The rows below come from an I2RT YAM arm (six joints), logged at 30 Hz.
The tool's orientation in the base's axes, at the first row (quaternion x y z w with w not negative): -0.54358, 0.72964, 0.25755, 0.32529
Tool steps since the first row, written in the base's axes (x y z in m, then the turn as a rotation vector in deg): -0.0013, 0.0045, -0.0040, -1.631, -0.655, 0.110; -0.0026, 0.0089, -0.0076, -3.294, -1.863, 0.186; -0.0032, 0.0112, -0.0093, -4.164, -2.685, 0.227; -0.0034, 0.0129, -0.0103, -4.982, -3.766, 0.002; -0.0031, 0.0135, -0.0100, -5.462, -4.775, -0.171; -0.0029, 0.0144, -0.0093, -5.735, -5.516, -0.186; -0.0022, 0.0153, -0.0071, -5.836, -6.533, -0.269; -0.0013, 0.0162, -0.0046, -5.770, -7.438, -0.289
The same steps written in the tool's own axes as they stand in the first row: 0.0005, 0.0024, 0.0057, 0.649, 1.388, -0.867; 0.0007, 0.0048, 0.0110, 1.676, 2.654, -2.122; 0.0006, 0.0060, 0.0136, 2.331, 3.264, -2.918; 0.0004, 0.0066, 0.0155, 3.338, 3.746, -3.718; -0.0003, 0.0065, 0.0158, 4.195, 3.924, -4.435; -0.0014, 0.0066, 0.0160, 4.724, 3.982, -5.018; -0.0038, 0.0062, 0.0154, 5.443, 3.796, -5.726; -0.0064, 0.0056, 0.0146, 6.011, 3.482, -6.360
